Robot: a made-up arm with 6 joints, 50 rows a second.
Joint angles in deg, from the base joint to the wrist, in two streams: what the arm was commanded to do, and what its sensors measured. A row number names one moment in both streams.
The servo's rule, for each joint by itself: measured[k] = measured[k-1] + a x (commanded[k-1-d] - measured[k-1]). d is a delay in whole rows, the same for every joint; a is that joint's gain. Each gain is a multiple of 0.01, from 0.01 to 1. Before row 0 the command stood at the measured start. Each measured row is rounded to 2 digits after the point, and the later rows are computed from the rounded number. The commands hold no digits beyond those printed.
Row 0, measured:
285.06, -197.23, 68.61, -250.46, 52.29, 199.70
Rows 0 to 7, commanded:
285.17, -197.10, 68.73, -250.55, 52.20, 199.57
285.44, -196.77, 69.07, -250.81, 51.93, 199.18
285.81, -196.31, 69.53, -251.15, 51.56, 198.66
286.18, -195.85, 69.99, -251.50, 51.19, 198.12
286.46, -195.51, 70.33, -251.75, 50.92, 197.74
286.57, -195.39, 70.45, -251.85, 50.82, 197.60
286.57, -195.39, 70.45, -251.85, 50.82, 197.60
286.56, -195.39, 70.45, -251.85, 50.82, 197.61
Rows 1 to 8, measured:
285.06, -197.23, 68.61, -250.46, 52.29, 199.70
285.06, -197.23, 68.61, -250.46, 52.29, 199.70
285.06, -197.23, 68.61, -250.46, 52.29, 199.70
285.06, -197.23, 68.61, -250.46, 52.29, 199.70
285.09, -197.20, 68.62, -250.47, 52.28, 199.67
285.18, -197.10, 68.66, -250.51, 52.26, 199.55
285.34, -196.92, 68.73, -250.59, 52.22, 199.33
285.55, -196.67, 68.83, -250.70, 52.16, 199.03
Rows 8 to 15, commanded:
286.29, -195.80, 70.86, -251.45, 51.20, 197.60
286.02, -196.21, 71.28, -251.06, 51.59, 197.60
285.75, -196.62, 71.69, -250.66, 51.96, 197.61
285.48, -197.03, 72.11, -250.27, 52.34, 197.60
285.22, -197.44, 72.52, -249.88, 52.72, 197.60
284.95, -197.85, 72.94, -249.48, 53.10, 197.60
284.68, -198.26, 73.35, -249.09, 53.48, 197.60
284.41, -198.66, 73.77, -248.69, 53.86, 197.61
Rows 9 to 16, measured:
285.78, -196.40, 68.95, -250.83, 52.09, 198.71
285.98, -196.17, 69.07, -250.95, 52.01, 198.43
286.13, -195.99, 69.18, -251.06, 51.94, 198.22
286.24, -195.85, 69.28, -251.15, 51.87, 198.07
286.25, -195.84, 69.41, -251.19, 51.83, 197.95
286.19, -195.93, 69.56, -251.17, 51.82, 197.86
286.08, -196.09, 69.73, -251.11, 51.83, 197.80
285.93, -196.31, 69.92, -251.01, 51.86, 197.75

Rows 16 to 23, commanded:
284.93, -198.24, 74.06, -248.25, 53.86, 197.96
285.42, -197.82, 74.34, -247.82, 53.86, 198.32
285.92, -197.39, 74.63, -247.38, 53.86, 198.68
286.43, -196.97, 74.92, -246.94, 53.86, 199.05
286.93, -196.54, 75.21, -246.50, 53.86, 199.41
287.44, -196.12, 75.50, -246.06, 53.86, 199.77
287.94, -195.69, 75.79, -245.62, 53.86, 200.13
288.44, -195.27, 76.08, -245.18, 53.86, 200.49
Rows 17 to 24, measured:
285.75, -196.57, 70.13, -250.87, 51.91, 197.71
285.55, -196.86, 70.35, -250.70, 51.98, 197.68
285.33, -197.18, 70.59, -250.51, 52.07, 197.66
285.10, -197.52, 70.84, -250.29, 52.18, 197.65
285.06, -197.69, 71.10, -250.05, 52.28, 197.73
285.15, -197.72, 71.36, -249.78, 52.37, 197.88
285.34, -197.64, 71.62, -249.49, 52.46, 198.08
285.61, -197.49, 71.88, -249.18, 52.54, 198.32

